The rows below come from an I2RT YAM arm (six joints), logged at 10 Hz.
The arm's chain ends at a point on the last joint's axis. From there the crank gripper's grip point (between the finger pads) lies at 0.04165 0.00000 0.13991 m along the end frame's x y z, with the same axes.
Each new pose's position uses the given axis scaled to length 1; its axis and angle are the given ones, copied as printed.
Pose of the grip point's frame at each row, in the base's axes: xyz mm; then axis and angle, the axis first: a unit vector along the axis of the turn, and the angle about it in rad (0 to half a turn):
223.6 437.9 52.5 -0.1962 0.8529 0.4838 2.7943
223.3 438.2 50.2 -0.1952 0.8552 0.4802 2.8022
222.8 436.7 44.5 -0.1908 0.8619 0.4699 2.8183
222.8 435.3 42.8 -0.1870 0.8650 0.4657 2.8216
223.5 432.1 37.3 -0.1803 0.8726 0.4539 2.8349
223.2 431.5 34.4 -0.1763 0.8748 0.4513 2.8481
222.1 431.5 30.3 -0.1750 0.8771 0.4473 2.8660
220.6 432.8 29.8 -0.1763 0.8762 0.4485 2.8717
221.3 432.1 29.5 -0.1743 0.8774 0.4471 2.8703
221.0 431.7 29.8 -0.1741 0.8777 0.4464 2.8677
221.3 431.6 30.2 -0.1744 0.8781 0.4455 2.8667
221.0 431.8 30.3 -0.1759 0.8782 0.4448 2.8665
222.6 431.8 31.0 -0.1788 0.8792 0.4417 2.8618
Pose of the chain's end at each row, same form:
244.8 323.2 140.3 -0.1962 0.8529 0.4838 2.7943
245.1 324.3 138.9 -0.1952 0.8552 0.4802 2.8022
245.5 325.0 135.7 -0.1908 0.8619 0.4699 2.8183
245.2 324.2 134.9 -0.1870 0.8650 0.4657 2.8216
246.1 323.3 132.0 -0.1803 0.8726 0.4539 2.8349
246.9 323.4 129.6 -0.1763 0.8748 0.4513 2.8481
247.8 324.6 126.3 -0.1750 0.8771 0.4473 2.8660
247.2 325.9 125.6 -0.1763 0.8762 0.4485 2.8717
247.5 325.3 125.6 -0.1743 0.8774 0.4471 2.8703
246.7 325.0 126.0 -0.1741 0.8777 0.4464 2.8677
246.9 325.0 126.6 -0.1744 0.8781 0.4455 2.8667
246.7 325.5 127.0 -0.1759 0.8782 0.4448 2.8665
247.7 326.1 128.5 -0.1788 0.8792 0.4417 2.8618

